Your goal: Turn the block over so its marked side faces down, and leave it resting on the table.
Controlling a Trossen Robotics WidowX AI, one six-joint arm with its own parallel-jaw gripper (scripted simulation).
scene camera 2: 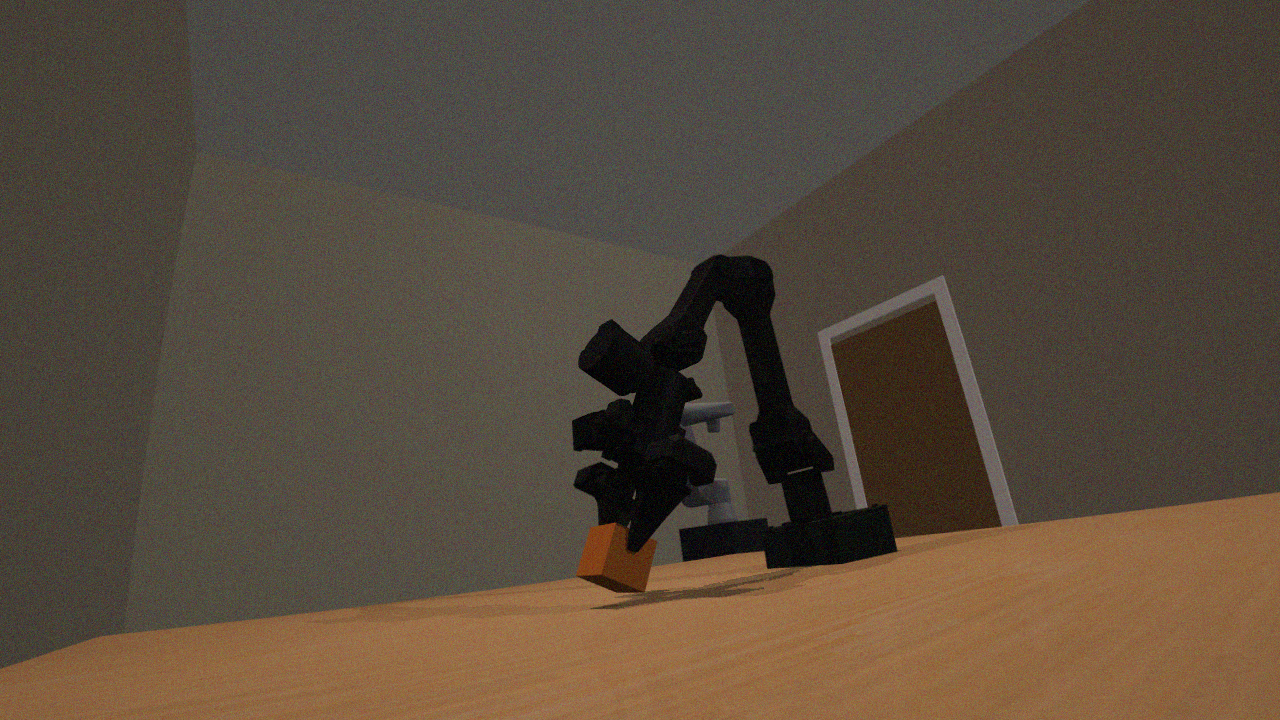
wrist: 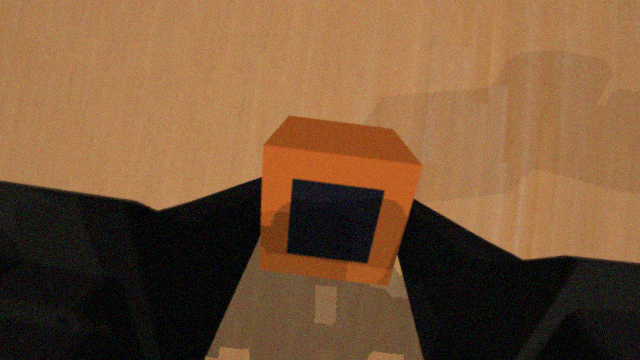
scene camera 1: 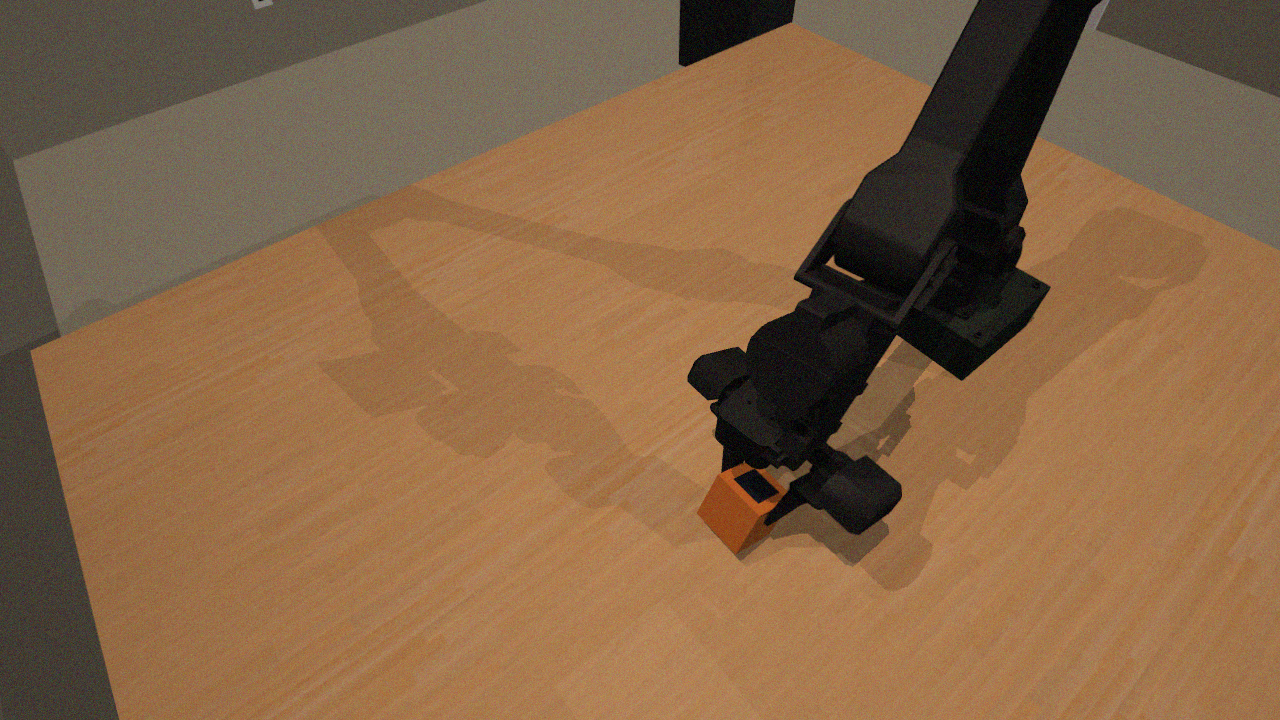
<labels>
My gripper shows in scene camera 2 (617,552), in the wrist view and in scene camera 1. A block shows in scene camera 2, in the wrist view (335,199) and in scene camera 1. The same spot on my gripper: (scene camera 1: 805,489) is (wrist: 69,233). The same spot on the block: (scene camera 1: 739,501) is (scene camera 2: 603,528).
</labels>
